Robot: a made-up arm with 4 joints. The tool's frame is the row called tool.
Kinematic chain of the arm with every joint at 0, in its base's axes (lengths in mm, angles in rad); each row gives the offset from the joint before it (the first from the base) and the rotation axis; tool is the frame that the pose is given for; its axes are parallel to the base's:
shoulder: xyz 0 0 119 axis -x
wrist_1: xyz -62 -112 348 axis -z
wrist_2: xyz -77 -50 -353 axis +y
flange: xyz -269 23 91 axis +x
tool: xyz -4 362 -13
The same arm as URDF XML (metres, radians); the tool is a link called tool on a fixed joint. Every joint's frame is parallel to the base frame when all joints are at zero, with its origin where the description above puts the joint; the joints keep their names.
<robot name="arm">
<joint name="tool_joint" type="fixed"><parent link="link4"/><child link="tool"/><origin xyz="-0.004 0.362 -0.013" rpy="0 0 0"/></joint>
<joint name="flange" type="continuous"><parent link="link3"/><child link="link4"/><origin xyz="-0.269 0.023 0.091" rpy="0 0 0"/><axis xyz="1 0 0"/></joint>
<joint name="wrist_2" type="continuous"><parent link="link2"/><child link="link3"/><origin xyz="-0.077 -0.05 -0.353" rpy="0 0 0"/><axis xyz="0 1 0"/></joint>
<joint name="wrist_1" type="continuous"><parent link="link1"/><child link="link2"/><origin xyz="-0.062 -0.112 0.348" rpy="0 0 0"/><axis xyz="0 0 -1"/></joint>
<joint name="shoulder" type="continuous"><parent link="base_link"/><child link="link1"/><origin xyz="0 0 0.119" rpy="0 0 0"/><axis xyz="-1 0 0"/></joint>
<link name="base_link"/>
<link name="link1"/>
<link name="link2"/>
<link name="link3"/>
<link name="link4"/>
<link name="tool"/>
</robot>

